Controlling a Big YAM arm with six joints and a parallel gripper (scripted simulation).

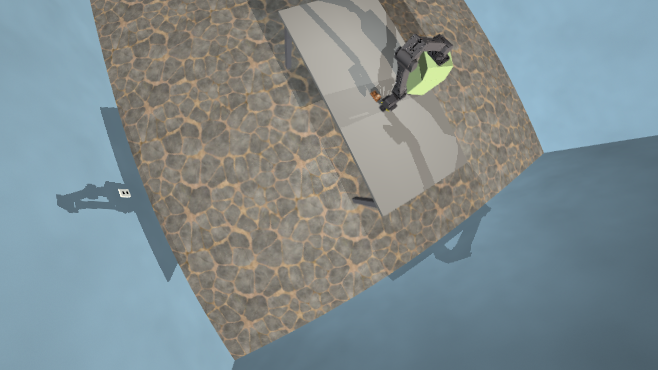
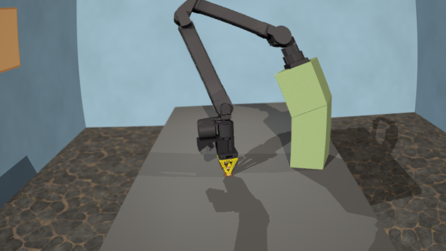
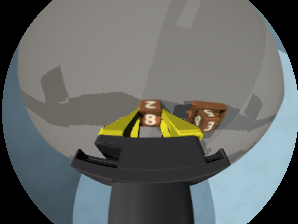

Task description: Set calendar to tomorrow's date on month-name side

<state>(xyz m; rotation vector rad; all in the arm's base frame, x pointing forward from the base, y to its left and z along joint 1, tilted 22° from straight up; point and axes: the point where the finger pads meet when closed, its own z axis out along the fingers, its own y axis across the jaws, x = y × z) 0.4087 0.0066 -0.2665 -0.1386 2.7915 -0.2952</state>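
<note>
My gripper is now right at the brown number cube. From my hand the other things lie so: calendar tray (11 cm to the right, 1 cm below).
</note>
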